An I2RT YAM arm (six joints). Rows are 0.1 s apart.
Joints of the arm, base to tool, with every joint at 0 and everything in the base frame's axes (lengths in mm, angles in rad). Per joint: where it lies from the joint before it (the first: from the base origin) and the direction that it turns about. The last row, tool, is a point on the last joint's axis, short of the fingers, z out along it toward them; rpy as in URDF.
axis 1: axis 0 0 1 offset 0 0 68
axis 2: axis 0 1 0 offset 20 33.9 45.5
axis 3: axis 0 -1 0 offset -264 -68.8 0
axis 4: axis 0 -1 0 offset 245 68.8 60
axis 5: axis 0 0 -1 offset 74 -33.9 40.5
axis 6: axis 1 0 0 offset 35.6 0 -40.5
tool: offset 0 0 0 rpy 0 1.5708 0
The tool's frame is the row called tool.
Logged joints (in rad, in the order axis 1, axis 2, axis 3, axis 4, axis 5, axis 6), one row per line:
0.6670, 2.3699, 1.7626, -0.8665, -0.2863, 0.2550
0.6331, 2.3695, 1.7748, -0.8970, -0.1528, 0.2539
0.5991, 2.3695, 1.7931, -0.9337, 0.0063, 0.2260
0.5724, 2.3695, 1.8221, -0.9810, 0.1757, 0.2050
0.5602, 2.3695, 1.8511, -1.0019, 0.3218, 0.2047
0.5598, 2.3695, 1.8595, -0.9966, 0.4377, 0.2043
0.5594, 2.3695, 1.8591, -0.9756, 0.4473, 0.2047
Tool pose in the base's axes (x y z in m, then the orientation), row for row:
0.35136, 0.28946, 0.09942, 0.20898, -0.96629, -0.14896, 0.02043
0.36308, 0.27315, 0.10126, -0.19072, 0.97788, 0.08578, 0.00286
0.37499, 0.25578, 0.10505, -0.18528, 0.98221, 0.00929, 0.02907
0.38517, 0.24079, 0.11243, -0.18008, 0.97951, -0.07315, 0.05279
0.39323, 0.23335, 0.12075, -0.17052, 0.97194, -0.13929, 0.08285
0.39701, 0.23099, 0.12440, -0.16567, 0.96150, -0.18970, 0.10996
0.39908, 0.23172, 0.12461, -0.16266, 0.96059, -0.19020, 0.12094
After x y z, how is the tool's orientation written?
As a quaternion, x y z w.
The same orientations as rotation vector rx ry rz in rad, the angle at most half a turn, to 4 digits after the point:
0.6481, -2.9968, -0.4620
-0.5981, 3.0665, 0.2690
-0.5715, 3.0299, 0.0287
-0.5475, 2.9779, -0.2224
-0.5092, 2.9022, -0.4159
-0.4869, 2.8259, -0.5575
-0.4751, 2.8055, -0.5555

